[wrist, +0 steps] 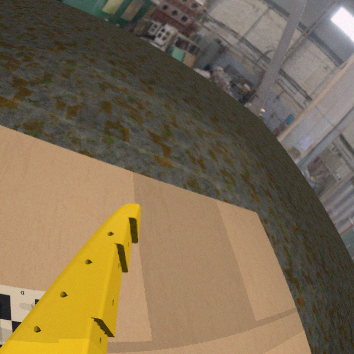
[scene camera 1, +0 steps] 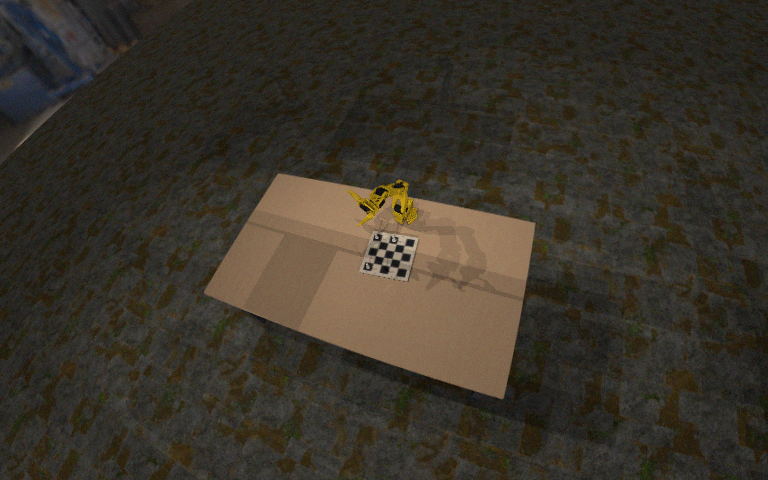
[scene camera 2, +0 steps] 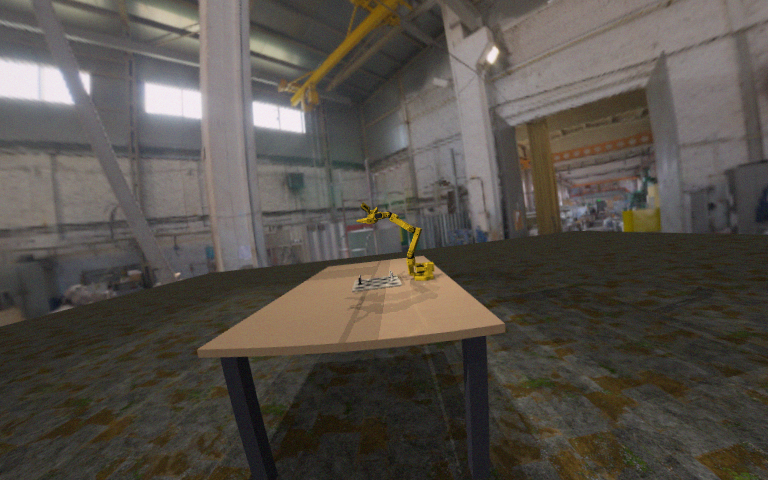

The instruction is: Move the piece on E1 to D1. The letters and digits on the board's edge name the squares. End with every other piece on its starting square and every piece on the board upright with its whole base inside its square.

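Seen in the pictures: hand at its tool point: (wrist: 138, 218) (scene camera 1: 357, 224) (scene camera 2: 357, 220); arm's base at its link origin: (scene camera 1: 404, 218) (scene camera 2: 419, 278).
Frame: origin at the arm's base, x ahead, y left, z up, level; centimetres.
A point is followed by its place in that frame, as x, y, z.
The chequered board (scene camera 1: 414, 247) {14.1, 9.2, 0.6} (scene camera 2: 355, 289) {29.3, 9.9, 0.6} (wrist: 30, 288) lies on the table. In scene camera 1, one small piece (scene camera 1: 377, 237) {13.9, -8.6, 1.4} stands at its upper left corner and a light piece (scene camera 1: 394, 239) {13.3, -0.4, 2.1} in the same row, with a square between them. A third piece (scene camera 1: 367, 266) {29.4, -7.3, 1.9} stands at the lower left corner; it looks dark in scene camera 2 (scene camera 2: 359, 279) {28.3, 0.9, 3.0}. The edge labels are too small to tell which piece is on E1. My gripper (scene camera 1: 353, 207) (scene camera 2: 360, 212) {26.7, -6.4, 30.9} is open and empty, high above the table and off the board. The wrist view shows one notched jaw.
The wooden table (scene camera 1: 453, 339) {49.1, 36.1, 0.0} (scene camera 2: 294, 328) {41.9, 47.8, 0.0} (wrist: 60, 200) {50.1, -8.5, 0.0} carries the board and the yellow arm's base (scene camera 1: 405, 213) {0.8, 1.1, 5.8} (scene camera 2: 423, 271) {-2.0, 1.3, 3.5}, which stands close to the board near a table edge. Shadows of the arm fall on the table beside the board.
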